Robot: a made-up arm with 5 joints. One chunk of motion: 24 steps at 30 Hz.
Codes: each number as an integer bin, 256 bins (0 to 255) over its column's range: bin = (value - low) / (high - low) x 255, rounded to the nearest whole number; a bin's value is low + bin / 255 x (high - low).
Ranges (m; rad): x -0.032..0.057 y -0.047..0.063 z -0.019..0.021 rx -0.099..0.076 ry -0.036..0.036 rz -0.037..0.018
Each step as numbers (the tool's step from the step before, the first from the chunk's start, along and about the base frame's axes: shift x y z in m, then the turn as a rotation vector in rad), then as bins.
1 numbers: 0.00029 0.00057 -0.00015 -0.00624 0.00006 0.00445
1 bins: 93 110 120 135 128 192
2 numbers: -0.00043 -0.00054 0.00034 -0.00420 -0.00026 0.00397
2 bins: 90 108 123 138 127 190
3 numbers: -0.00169 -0.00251 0.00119 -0.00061 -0.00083 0.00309
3 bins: 87 103 129 143 125 186
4 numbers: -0.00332 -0.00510 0.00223 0.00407 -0.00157 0.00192
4 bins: 82 97 135 150 122 180
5 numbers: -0.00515 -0.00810 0.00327 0.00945 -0.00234 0.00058
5 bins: 77 90 142 158 119 174
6 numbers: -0.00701 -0.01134 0.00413 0.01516 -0.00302 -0.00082
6 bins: 72 83 147 166 117 168
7 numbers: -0.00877 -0.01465 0.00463 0.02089 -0.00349 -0.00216
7 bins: 67 75 151 175 115 162
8 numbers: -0.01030 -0.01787 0.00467 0.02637 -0.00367 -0.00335
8 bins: 62 68 151 183 115 156
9 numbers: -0.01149 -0.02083 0.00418 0.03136 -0.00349 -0.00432
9 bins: 59 61 148 190 115 152
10 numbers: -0.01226 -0.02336 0.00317 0.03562 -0.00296 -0.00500
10 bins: 57 55 141 196 117 148
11 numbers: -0.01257 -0.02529 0.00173 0.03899 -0.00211 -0.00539
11 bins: 56 50 132 201 120 147
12 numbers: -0.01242 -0.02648 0.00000 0.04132 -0.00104 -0.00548
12 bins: 56 48 121 204 124 146
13 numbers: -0.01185 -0.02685 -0.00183 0.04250 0.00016 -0.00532
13 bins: 58 47 109 206 128 147
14 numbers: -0.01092 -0.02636 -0.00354 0.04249 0.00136 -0.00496
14 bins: 60 48 99 206 132 149
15 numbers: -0.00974 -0.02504 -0.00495 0.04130 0.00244 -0.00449
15 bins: 64 51 90 204 136 151
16 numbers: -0.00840 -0.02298 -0.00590 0.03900 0.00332 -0.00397
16 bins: 68 56 84 201 139 153
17 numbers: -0.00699 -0.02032 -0.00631 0.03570 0.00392 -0.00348
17 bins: 72 62 81 196 141 155
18 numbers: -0.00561 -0.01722 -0.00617 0.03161 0.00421 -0.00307
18 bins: 76 69 82 190 142 157
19 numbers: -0.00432 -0.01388 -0.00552 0.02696 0.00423 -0.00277
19 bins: 79 77 86 184 142 159
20 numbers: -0.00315 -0.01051 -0.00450 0.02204 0.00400 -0.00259
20 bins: 83 85 92 176 142 160
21 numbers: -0.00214 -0.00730 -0.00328 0.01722 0.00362 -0.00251
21 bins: 86 92 100 169 140 160
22 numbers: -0.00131 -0.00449 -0.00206 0.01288 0.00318 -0.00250
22 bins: 88 99 108 163 139 160
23 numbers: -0.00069 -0.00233 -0.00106 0.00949 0.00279 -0.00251
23 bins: 90 104 114 158 137 160
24 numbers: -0.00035 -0.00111 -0.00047 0.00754 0.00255 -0.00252
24 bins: 91 106 118 155 137 160
